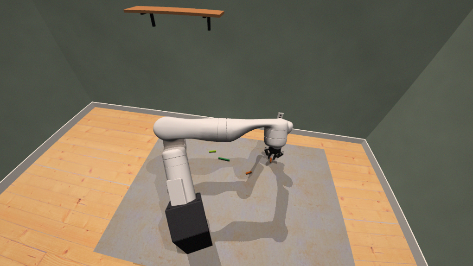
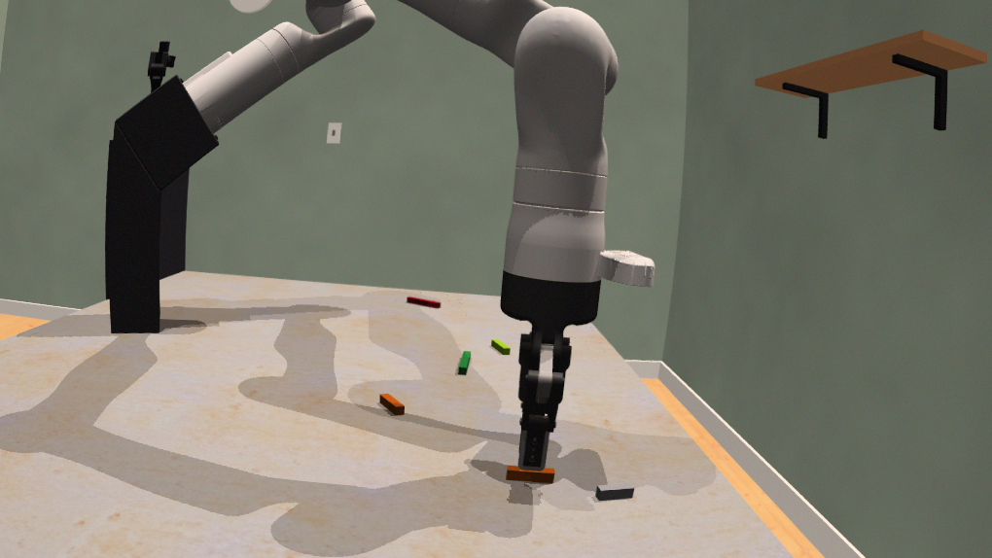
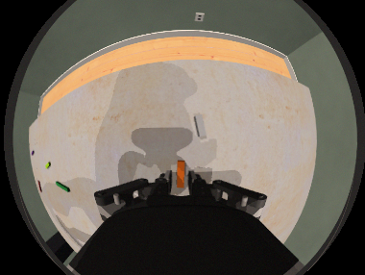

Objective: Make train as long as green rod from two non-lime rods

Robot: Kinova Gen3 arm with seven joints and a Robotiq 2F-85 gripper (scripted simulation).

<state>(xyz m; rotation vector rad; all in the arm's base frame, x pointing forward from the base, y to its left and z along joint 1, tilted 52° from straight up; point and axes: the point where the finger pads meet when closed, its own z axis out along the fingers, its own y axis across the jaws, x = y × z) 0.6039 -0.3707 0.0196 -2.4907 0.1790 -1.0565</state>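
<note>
Right now the orange rod is 3 cm below my hand. The rest, counted from my hand: green rod 32 cm to the left, 11 cm behind, 3 cm below; lime rod 42 cm to the left, 7 cm behind, 3 cm below; grey rod 7 cm ahead, 3 cm below, 2 cm to the right.
</note>
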